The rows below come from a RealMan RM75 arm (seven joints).
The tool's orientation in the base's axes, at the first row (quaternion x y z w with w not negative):
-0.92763 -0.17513 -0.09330 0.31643
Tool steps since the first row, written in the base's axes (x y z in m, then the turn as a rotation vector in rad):
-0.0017 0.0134 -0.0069 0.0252 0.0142 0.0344
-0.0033 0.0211 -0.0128 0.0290 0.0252 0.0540
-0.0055 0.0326 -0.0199 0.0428 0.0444 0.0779
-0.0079 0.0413 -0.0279 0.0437 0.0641 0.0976
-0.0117 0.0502 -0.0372 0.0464 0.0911 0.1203
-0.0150 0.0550 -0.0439 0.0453 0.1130 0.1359
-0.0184 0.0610 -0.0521 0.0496 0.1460 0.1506
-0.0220 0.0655 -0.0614 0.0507 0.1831 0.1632
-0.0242 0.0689 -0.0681 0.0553 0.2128 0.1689
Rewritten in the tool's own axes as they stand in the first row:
0.0000 -0.0067 0.0136 0.0368 -0.0199 -0.0165
-0.0011 -0.0098 0.0229 0.0487 -0.0374 -0.0248
-0.0020 -0.0152 0.0354 0.0734 -0.0595 -0.0308
-0.0042 -0.0181 0.0469 0.0850 -0.0847 -0.0339
-0.0080 -0.0209 0.0595 0.1011 -0.1161 -0.0348
-0.0117 -0.0220 0.0675 0.1104 -0.1414 -0.0335
-0.0155 -0.0232 0.0774 0.1273 -0.1723 -0.0242
-0.0203 -0.0228 0.0873 0.1417 -0.2062 -0.0110
-0.0233 -0.0224 0.0945 0.1555 -0.2295 0.0032

